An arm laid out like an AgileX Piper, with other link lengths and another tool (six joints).
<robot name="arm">
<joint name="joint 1" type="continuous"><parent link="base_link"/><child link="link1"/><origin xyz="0 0 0.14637"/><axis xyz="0 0 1"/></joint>
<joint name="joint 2" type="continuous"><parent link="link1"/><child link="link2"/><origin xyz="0 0 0" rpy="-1.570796 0 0"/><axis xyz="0 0 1"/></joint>
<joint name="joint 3" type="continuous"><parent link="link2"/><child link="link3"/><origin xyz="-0.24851 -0.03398 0"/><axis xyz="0 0 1"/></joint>
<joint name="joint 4" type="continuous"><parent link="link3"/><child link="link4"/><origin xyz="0.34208 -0.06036 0" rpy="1.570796 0 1.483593"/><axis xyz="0 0 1"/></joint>
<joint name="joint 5" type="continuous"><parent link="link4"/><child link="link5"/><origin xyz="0 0 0" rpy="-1.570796 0 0"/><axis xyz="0 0 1"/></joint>
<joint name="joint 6" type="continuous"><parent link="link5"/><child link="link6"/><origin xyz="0 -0.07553 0" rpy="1.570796 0 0"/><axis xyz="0 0 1"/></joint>
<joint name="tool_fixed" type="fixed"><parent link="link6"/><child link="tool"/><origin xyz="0.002 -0.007 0.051" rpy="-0.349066 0 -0.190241"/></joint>
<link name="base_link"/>
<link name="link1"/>
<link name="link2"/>
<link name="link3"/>
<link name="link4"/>
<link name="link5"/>
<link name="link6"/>
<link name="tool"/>
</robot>
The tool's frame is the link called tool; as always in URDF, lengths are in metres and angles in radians. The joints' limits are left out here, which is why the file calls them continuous.
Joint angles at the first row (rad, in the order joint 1, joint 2, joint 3, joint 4, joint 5, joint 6):
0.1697, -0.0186, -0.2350, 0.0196, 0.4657, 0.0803
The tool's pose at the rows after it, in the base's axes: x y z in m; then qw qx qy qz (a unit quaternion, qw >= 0):
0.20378 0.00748 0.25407 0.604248 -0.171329 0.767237 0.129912
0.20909 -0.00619 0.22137 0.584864 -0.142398 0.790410 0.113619
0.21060 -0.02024 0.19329 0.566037 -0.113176 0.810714 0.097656
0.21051 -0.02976 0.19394 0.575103 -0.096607 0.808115 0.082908
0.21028 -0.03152 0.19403 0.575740 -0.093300 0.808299 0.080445
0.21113 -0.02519 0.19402 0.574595 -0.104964 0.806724 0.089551
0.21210 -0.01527 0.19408 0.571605 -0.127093 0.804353 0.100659
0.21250 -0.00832 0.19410 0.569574 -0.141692 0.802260 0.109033
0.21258 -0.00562 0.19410 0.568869 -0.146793 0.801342 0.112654
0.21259 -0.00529 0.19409 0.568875 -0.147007 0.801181 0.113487
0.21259 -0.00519 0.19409 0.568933 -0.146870 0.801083 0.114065
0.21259 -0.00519 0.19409 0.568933 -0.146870 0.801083 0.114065
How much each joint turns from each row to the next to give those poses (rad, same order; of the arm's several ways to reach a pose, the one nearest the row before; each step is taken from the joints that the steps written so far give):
-0.1051, 0.0009, 0.1098, -0.0001, -0.0145, 0.0002
-0.0666, 0.0000, 0.0761, -0.0007, -0.0164, -0.0002
-0.0654, 0.0013, 0.0628, -0.0043, -0.0086, 0.0013
-0.0443, -0.0001, 0.0043, -0.0011, -0.0222, 0.0001
-0.0084, 0.0000, 0.0001, 0.0002, -0.0007, -0.0002
0.0297, 0.0000, 0.0000, 0.0014, 0.0000, 0.0000
0.0470, 0.0000, -0.0001, -0.0001, 0.0000, -0.0081
0.0326, 0.0001, 0.0000, 0.0008, -0.0001, -0.0043
0.0127, -0.0001, 0.0001, 0.0001, 0.0001, -0.0001
0.0013, 0.0000, 0.0000, 0.0009, 0.0000, 0.0002
0.0000, 0.0000, 0.0000, 0.0020, 0.0000, -0.0009
0.0000, 0.0000, 0.0000, 0.0000, 0.0000, 0.0000

